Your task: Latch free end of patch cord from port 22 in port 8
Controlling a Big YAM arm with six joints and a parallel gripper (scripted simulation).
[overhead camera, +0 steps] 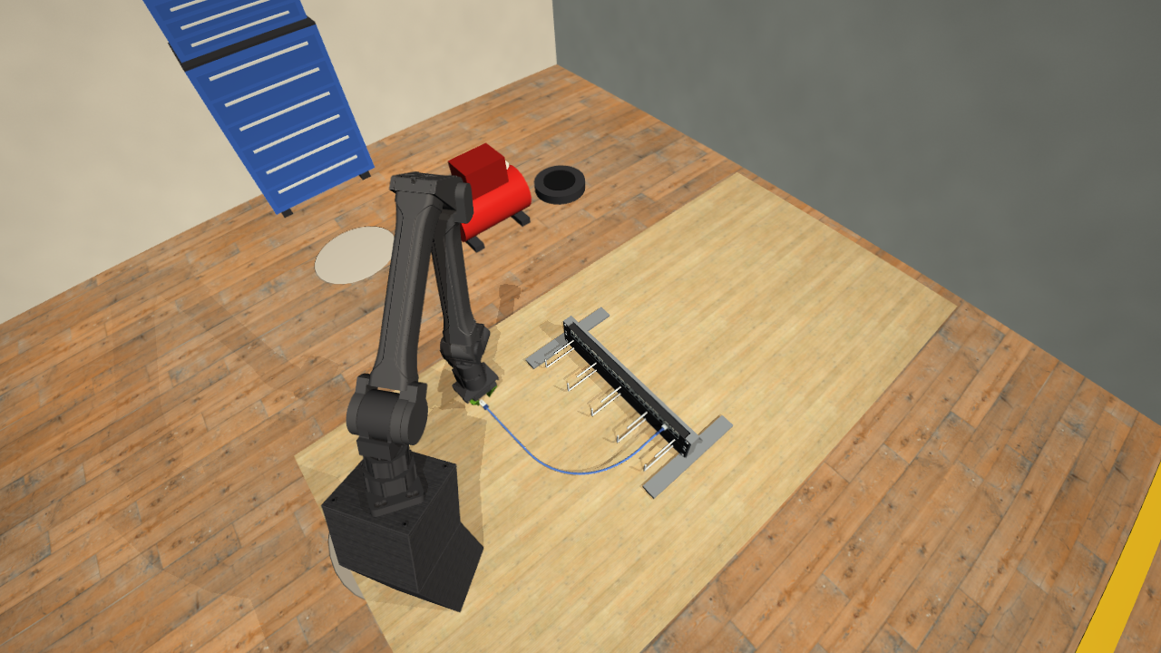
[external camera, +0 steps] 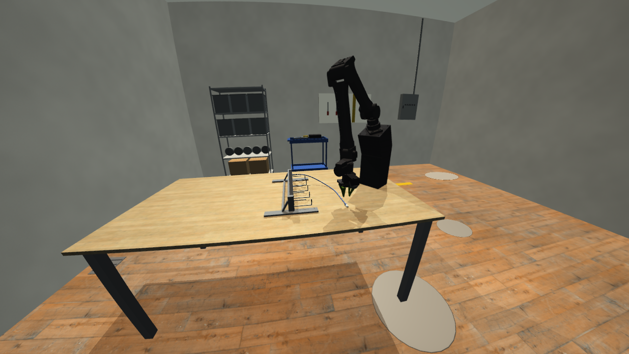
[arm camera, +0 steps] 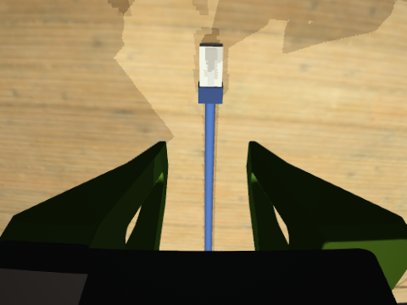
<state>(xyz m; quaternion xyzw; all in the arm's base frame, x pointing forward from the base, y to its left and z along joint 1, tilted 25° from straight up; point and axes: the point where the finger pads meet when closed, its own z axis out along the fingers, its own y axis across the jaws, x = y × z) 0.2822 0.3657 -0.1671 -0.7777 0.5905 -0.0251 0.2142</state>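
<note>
Now: hand 6 cm above the cord plug and 2 cm to the right of it.
</note>
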